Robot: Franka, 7 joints.
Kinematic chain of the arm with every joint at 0, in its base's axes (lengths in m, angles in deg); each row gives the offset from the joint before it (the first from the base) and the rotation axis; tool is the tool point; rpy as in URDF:
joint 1: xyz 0 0 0.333 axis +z
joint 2: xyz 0 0 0 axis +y
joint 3: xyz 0 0 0.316 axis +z
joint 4: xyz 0.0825 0 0 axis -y
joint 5: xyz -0.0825 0 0.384 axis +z
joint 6: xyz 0 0 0 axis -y
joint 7: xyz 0.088 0 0 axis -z
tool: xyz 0 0 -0.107 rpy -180 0 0
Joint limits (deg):
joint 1: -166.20..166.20
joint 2: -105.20..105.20
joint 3: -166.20..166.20
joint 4: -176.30..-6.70
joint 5: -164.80..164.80
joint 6: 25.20..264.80
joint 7: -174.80..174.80
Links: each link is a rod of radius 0.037 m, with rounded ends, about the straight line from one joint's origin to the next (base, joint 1, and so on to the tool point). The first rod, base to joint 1, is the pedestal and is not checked.
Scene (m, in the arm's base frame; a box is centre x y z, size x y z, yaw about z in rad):
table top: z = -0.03
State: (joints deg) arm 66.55 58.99 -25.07 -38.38 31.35 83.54 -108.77
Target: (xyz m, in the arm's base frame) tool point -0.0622 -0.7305 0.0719
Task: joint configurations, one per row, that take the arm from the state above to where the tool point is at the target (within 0.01 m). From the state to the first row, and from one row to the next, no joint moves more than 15 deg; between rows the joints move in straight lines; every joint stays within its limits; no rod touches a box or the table.
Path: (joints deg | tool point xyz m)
1: 52.61 62.31 -29.08 -40.79 30.95 86.65 -108.77 | 0.5738 0.5159 0.3076
2: 38.67 65.63 -33.09 -43.19 30.55 89.76 -108.77 | 0.6975 0.3283 0.2605
3: 24.73 68.95 -37.10 -45.60 30.15 92.88 -108.77 | 0.7594 0.1109 0.2175
4: 10.79 72.27 -41.11 -48.01 29.75 95.99 -108.77 | 0.7534 -0.1156 0.1793
5: -3.15 75.59 -45.12 -50.42 29.35 99.10 -108.77 | 0.6800 -0.3299 0.1464
6: -17.09 78.91 -49.13 -52.82 28.94 102.21 -108.77 | 0.5469 -0.5120 0.1191
7: -31.03 82.23 -53.14 -55.23 28.54 105.32 -108.77 | 0.3670 -0.6458 0.0975
8: -44.97 85.54 -57.14 -57.64 28.14 108.43 -108.77 | 0.1575 -0.7203 0.0819
9: -58.91 88.86 -61.15 -60.05 27.74 111.55 -108.77 | -0.0622 -0.7305 0.0719

